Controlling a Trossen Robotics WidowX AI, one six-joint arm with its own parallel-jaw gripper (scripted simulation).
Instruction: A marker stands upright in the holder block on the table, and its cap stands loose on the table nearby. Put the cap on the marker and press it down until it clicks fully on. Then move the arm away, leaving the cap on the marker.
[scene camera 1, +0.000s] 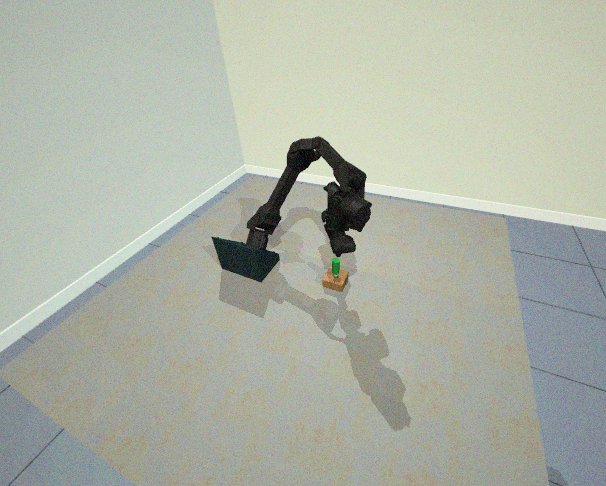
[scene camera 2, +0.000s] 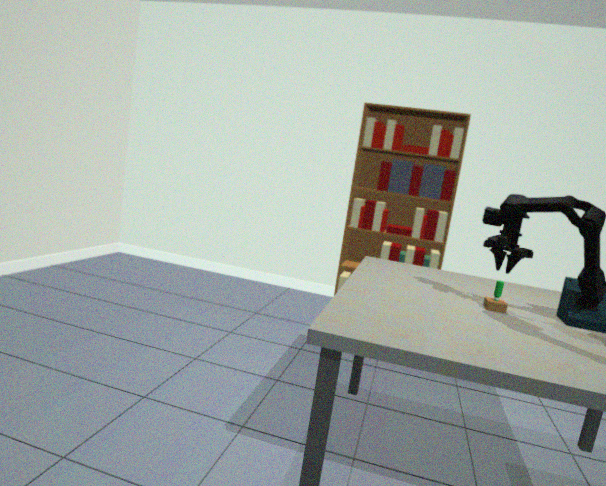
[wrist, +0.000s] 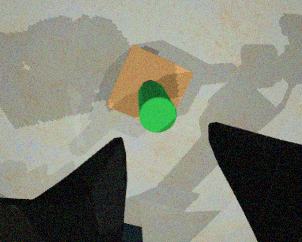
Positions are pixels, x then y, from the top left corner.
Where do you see a green cap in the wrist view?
At 157, 113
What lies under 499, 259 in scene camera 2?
My gripper.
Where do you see my gripper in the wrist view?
167, 138
